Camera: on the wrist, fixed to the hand. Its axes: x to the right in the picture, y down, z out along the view.
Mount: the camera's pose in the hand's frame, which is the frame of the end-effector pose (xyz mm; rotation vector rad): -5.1 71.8 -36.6 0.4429 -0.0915 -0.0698
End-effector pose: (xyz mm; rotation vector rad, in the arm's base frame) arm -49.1 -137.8 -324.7 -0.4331 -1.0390 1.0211
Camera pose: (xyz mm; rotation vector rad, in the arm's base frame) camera -53.0 -101.1 -396.5 0.0115 -0.8690 1.1784
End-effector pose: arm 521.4 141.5 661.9 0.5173 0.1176 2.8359
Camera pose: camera 496.1 69.7 634.9 0.7128 0.7410 2.7104
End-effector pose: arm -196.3 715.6 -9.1 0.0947 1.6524 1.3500
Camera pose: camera -253.6 714.0 47.8 0.3498 1.8325 0.8958
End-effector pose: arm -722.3 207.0 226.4 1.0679 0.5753 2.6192
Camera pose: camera -750.8 131.6 231.7 1.2516 1.1851 2.4242
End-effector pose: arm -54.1 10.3 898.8 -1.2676 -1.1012 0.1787
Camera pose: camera 2.0 8.2 840.7 -0.8307 -1.1075 0.4075
